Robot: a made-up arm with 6 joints. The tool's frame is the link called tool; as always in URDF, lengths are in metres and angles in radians. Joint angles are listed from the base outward.
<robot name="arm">
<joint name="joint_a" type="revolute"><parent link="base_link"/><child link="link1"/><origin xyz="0.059 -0.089 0.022" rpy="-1.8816 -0.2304 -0.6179"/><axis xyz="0 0 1"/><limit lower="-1.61" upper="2.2"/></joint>
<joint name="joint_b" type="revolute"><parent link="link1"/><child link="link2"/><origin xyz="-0.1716 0.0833 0.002" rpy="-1.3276 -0.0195 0.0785"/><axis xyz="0 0 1"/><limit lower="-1.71" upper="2.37"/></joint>
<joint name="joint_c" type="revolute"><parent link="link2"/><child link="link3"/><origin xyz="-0.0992 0.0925 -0.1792" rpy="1.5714 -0.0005 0.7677"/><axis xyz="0 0 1"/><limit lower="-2.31" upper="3.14"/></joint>
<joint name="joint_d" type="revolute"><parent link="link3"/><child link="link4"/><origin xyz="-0.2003 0.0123 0.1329" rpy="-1.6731 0.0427 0.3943"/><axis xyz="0 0 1"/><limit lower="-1.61" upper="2.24"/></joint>
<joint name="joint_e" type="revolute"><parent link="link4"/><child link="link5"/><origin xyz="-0.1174 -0.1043 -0.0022" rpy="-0.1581 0.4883 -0.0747"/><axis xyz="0 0 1"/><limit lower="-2.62" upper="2.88"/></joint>
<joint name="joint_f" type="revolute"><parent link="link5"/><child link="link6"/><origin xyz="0.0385 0.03 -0.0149" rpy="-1.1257 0.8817 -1.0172"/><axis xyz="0 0 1"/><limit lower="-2.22" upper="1.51"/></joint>
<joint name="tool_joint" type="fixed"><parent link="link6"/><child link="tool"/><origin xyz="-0.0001 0.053 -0.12" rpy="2.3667 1.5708 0"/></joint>
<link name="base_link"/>
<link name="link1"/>
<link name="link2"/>
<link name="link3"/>
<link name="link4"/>
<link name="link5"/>
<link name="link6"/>
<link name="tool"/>
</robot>
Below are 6 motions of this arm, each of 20 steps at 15 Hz.
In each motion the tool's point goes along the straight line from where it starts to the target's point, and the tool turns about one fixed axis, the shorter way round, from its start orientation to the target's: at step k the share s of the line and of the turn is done. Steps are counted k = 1, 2, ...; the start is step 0. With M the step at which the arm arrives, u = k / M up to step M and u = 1 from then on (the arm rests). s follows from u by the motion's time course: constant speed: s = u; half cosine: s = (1 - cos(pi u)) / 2; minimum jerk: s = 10 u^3 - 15 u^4 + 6 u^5.
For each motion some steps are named. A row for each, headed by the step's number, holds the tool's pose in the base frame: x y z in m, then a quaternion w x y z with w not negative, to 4 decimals.
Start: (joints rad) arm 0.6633 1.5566 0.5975 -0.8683 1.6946 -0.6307
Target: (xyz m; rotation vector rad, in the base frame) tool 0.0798 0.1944 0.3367 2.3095 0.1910 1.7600
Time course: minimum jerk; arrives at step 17
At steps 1, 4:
1: 0.3523 -0.0968 0.3900 0.2132 -0.7960 0.4877 -0.2881
4: 0.3286 -0.0715 0.3854 0.1867 -0.8131 0.4460 -0.3242

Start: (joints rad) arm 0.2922 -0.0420 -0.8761 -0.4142 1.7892 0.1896
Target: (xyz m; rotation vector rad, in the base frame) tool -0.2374 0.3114 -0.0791 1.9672 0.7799 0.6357
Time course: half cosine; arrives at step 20
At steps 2, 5, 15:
2: -0.0353 0.3724 -0.1177 0.5675 0.8034 0.1456 0.1062
5: -0.0605 0.3648 -0.1128 0.5546 0.8053 0.1676 0.1257
15: -0.2071 0.3206 -0.0849 0.4692 0.8000 0.2909 0.2352

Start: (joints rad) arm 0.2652 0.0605 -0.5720 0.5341 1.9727 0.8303
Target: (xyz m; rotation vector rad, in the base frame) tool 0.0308 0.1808 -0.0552 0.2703 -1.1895 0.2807
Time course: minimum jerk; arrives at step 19
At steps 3, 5, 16, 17, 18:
3: 0.1594 0.1935 -0.0353 0.7520 0.5014 -0.3865 -0.1836
5: 0.1478 0.1924 -0.0371 0.7663 0.4719 -0.4071 -0.1560
16: 0.0349 0.1812 -0.0546 0.8121 0.1395 -0.5535 0.1215
17: 0.0321 0.1809 -0.0550 0.8110 0.1307 -0.5557 0.1282
18: 0.0310 0.1808 -0.0552 0.8105 0.1271 -0.5565 0.1309

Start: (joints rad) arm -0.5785 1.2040 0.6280 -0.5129 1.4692 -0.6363
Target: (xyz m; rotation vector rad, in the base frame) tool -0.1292 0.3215 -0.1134 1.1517 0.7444 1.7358
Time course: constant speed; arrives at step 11
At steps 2, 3, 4, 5, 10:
2: -0.0799 0.2630 0.2477 0.1052 -0.7563 -0.0897 -0.6394
3: -0.0854 0.2695 0.2076 0.0413 -0.7392 -0.1171 -0.6619
4: -0.0908 0.2760 0.1675 0.0228 0.7180 0.1439 0.6807
5: -0.0963 0.2825 0.1274 0.0868 0.6927 0.1699 0.6956
10: -0.1237 0.3150 -0.0733 0.3924 0.5112 0.2826 0.7105

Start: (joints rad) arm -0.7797 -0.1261 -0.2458 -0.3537 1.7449 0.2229
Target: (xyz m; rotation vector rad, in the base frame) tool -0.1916 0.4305 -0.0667 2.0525 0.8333 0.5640
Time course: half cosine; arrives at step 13
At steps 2, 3, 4, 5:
2: -0.1057 0.3273 -0.3045 0.5831 0.6720 0.1754 0.4215
3: -0.1120 0.3348 -0.2873 0.5729 0.6853 0.1876 0.4086
4: -0.1202 0.3447 -0.2645 0.5589 0.7022 0.2036 0.3911
5: -0.1299 0.3564 -0.2376 0.5417 0.7213 0.2222 0.3700

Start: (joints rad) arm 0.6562 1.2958 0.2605 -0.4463 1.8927 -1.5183
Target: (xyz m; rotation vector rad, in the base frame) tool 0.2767 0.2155 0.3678 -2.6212 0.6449 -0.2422
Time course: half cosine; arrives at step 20
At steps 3, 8, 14, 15, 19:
3: 0.3472 -0.0664 0.2465 0.4590 -0.6396 0.5296 -0.3157
8: 0.3255 0.0204 0.2839 0.3953 -0.7591 0.4514 -0.2525
14: 0.2921 0.1540 0.3414 0.2757 -0.8999 0.3066 -0.1419
15: 0.2876 0.1718 0.3490 0.2582 -0.9143 0.2855 -0.1262
19: 0.2772 0.2137 0.3670 0.2159 -0.9436 0.2347 -0.0889

